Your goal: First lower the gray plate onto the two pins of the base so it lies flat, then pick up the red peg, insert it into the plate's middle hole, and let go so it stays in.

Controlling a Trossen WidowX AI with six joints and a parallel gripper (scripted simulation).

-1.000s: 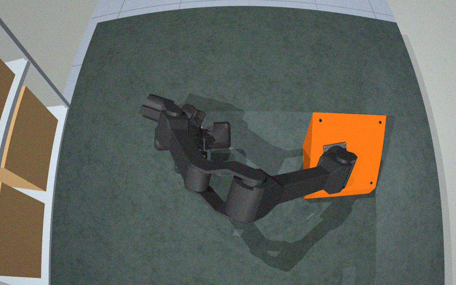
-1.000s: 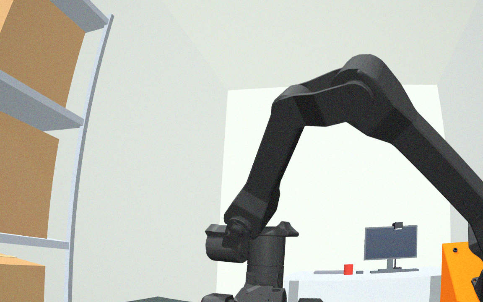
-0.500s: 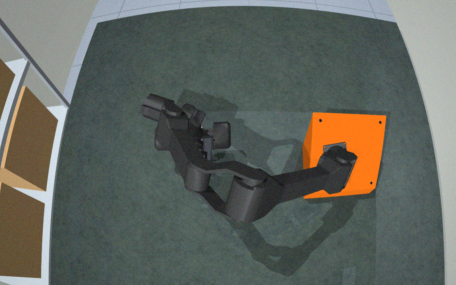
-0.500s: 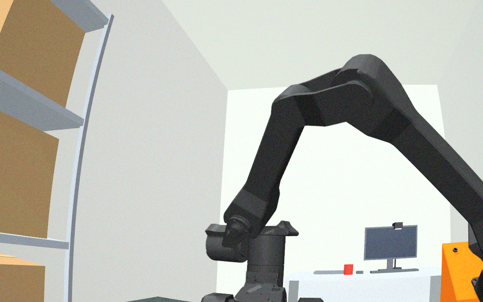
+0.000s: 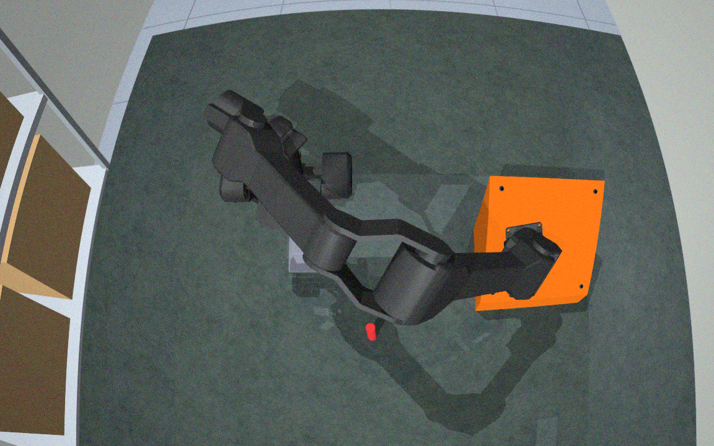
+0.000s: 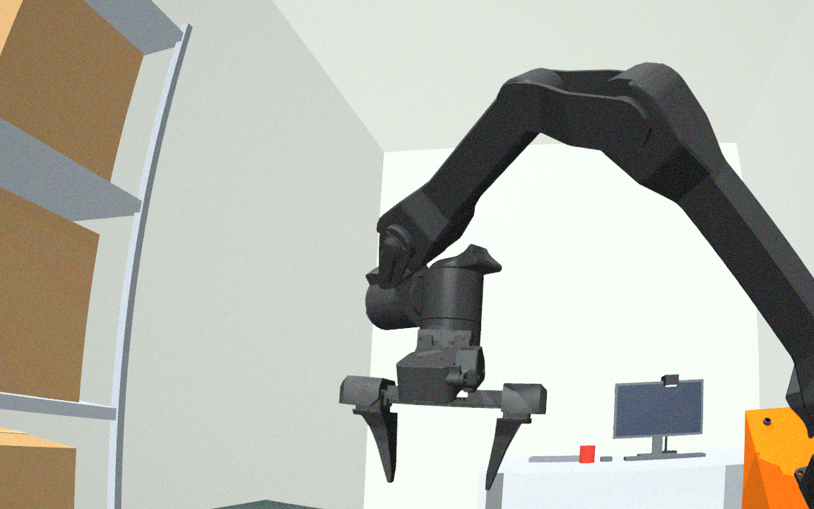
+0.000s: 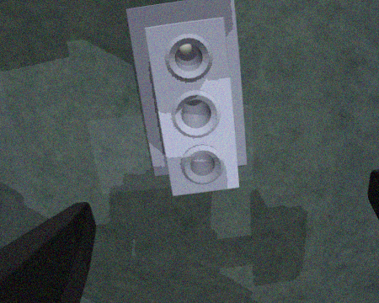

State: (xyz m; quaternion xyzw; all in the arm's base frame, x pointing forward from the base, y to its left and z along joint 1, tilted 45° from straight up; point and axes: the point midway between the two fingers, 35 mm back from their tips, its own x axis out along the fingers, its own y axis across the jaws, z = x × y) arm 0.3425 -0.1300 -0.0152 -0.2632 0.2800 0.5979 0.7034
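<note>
The red peg is 19 cm to the left of my gripper tip, 10 cm below it and 10 cm behind it. Also, from my gripper tip: gray plate (9 cm below, 1 cm to the left, 1 cm behind); gray base (13 cm below, 1 cm to the left, 1 cm behind).
</note>
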